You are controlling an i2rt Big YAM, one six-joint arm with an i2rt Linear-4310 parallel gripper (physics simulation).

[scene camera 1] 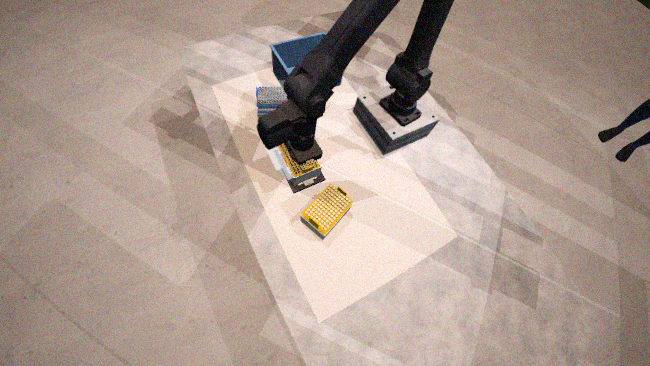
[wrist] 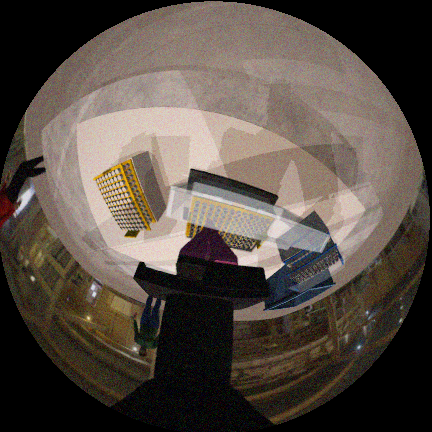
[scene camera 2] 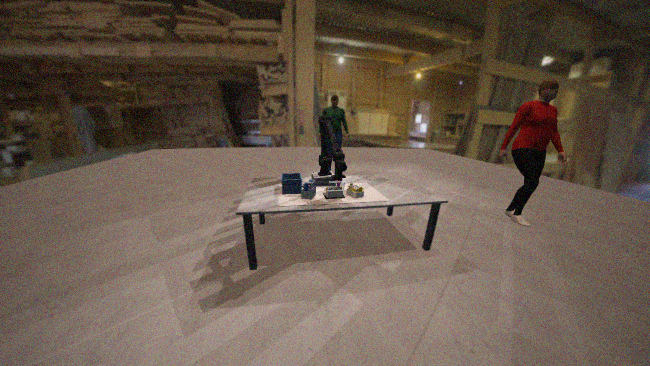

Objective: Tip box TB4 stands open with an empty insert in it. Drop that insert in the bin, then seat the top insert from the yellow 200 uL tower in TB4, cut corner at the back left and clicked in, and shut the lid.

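Note:
Tip box TB4 [scene camera 1: 305, 178] [scene camera 2: 334, 192] [wrist: 233, 186] is dark grey and holds a yellow insert [scene camera 1: 297, 167] [wrist: 231, 222]. Its clear lid [scene camera 1: 275, 160] [wrist: 300, 235] is raised on the hinge side and in the wrist view it slants across the insert. My gripper [scene camera 1: 307, 153] [wrist: 208, 222] is shut with nothing between the fingers. It points down at the insert's near edge, close to the lid. I cannot tell if it touches. The yellow 200 uL tower [scene camera 1: 326, 210] [scene camera 2: 355, 190] [wrist: 123, 193] stands beside the box. The blue bin [scene camera 1: 291, 51] [scene camera 2: 291, 183] stands at the back.
A blue tip tower [scene camera 1: 271, 96] [scene camera 2: 307, 189] [wrist: 312, 266] stands between TB4 and the bin. The arm's base [scene camera 1: 394, 122] is mounted to the right. Everything rests on a pale mat [scene camera 1: 363, 245] on a table [scene camera 2: 340, 208]. Two people [scene camera 2: 532, 145] [scene camera 2: 335, 119] walk in the hall.

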